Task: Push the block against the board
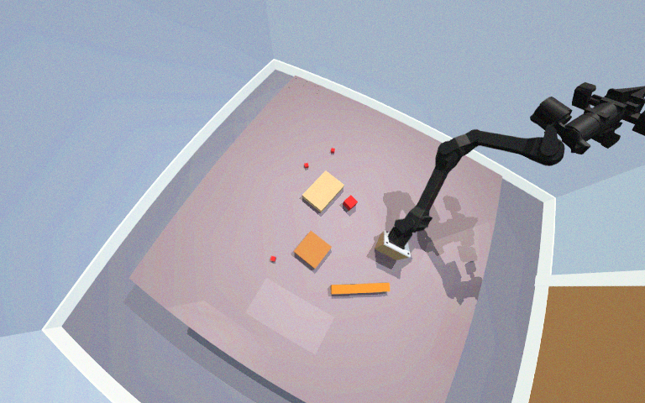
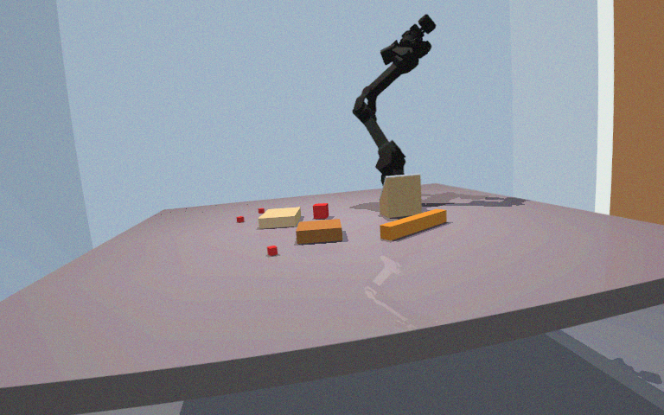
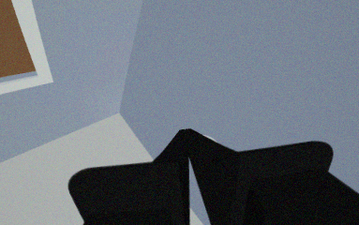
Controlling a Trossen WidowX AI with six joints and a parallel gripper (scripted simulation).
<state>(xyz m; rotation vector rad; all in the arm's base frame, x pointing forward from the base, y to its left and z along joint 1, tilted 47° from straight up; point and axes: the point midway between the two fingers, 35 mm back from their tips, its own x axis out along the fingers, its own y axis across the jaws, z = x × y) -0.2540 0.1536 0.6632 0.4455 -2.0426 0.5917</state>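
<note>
Now: gripper tip 540 mm short of the orange square block, 560 mm to the right of it and 650 mm above it. From my gripper tip the other things lie so: long orange board (320 mm ahead, 610 mm to the left, 650 mm below); cream rectangular block (620 mm ahead, 320 mm to the left, 650 mm below); red cube (500 mm ahead, 320 mm to the left, 640 mm below).
</note>
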